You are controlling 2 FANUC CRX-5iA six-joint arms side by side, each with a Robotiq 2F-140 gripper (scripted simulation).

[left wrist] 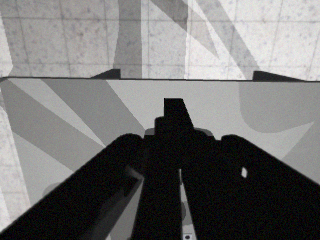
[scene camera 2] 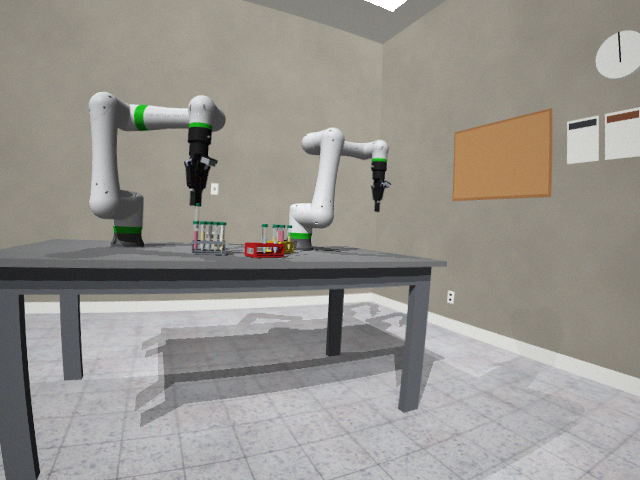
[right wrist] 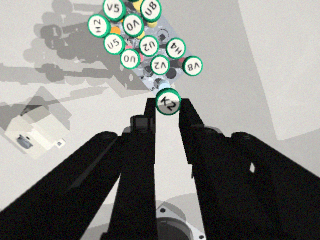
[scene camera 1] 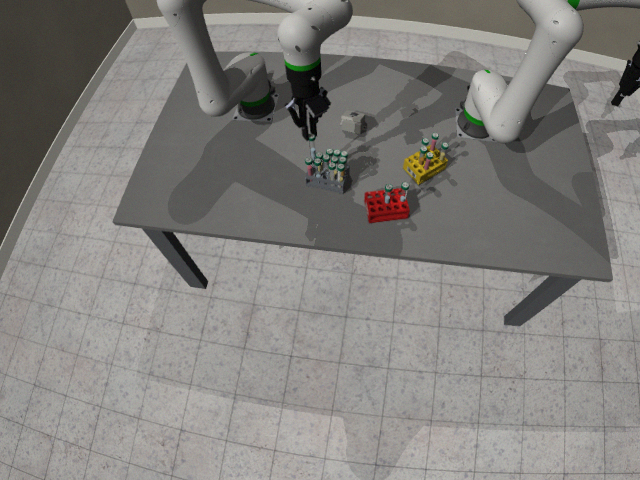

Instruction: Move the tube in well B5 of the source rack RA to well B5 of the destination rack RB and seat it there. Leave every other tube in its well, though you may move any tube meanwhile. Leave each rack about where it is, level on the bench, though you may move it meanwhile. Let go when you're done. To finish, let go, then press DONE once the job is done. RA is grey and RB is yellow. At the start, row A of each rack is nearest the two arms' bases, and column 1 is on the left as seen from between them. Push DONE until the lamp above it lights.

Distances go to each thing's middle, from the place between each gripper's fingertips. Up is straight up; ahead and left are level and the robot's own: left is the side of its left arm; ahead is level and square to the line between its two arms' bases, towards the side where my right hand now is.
The grey rack RA (right wrist: 143,71) lies 3 cm ahead of my right hand (scene camera 2: 195,205), 6 cm to the left of it and 19 cm below it. The rest, counted from my right hand: small pale box (right wrist: 45,124) 23 cm behind, 12 cm to the left, 17 cm below; red rack (scene camera 1: 382,214) 13 cm ahead, 25 cm to the left, 19 cm below; yellow rack RB (scene camera 1: 438,166) 6 cm behind, 38 cm to the left, 19 cm below.
I see the yellow rack RB 710 mm to the right of my left hand, 240 mm below it and 240 mm ahead of it. Also, from my left hand: grey rack RA: 1040 mm to the right, 320 mm ahead, 240 mm below; small pale box: 980 mm to the right, 220 mm below, 60 mm ahead; red rack: 840 mm to the right, 420 mm ahead, 240 mm below.
